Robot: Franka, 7 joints.
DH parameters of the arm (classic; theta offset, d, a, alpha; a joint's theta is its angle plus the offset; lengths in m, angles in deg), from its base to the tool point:
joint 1: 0 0.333 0 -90
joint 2: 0 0 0 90
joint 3: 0 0.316 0.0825 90
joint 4: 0 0 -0.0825 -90
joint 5: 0 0.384 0 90
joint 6: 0 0 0.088 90
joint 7: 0 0.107 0 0
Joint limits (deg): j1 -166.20..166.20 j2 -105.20..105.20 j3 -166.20..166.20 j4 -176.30..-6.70 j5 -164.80..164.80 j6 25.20..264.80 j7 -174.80..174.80
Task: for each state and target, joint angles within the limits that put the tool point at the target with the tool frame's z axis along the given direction. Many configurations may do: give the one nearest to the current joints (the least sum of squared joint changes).
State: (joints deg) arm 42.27 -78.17 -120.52 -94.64 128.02 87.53 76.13
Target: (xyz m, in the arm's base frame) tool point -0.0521 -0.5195 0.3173 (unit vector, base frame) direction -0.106 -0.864 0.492
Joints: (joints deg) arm -1.47 -69.02 -97.63 -138.75 144.95 109.71 76.13
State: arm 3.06 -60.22 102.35 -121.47 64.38 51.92 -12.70
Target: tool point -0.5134 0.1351 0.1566 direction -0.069 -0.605 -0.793
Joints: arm 44.82 -61.70 109.66 -120.38 90.73 86.42 -12.70
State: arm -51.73 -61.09 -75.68 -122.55 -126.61 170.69 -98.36
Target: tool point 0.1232 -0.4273 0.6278 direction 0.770 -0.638 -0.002
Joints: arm 3.06 -48.33 -66.86 -117.76 -120.59 192.16 -98.36
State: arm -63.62 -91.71 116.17 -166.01 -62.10 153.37 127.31
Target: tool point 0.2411 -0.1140 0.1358 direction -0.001 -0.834 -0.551
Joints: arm -102.76 -64.39 103.89 -170.92 -59.65 186.45 127.31
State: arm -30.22 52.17 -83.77 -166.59 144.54 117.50 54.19
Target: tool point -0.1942 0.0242 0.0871 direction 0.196 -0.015 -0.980
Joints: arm -67.77 73.96 -55.61 -172.65 112.62 103.65 54.19
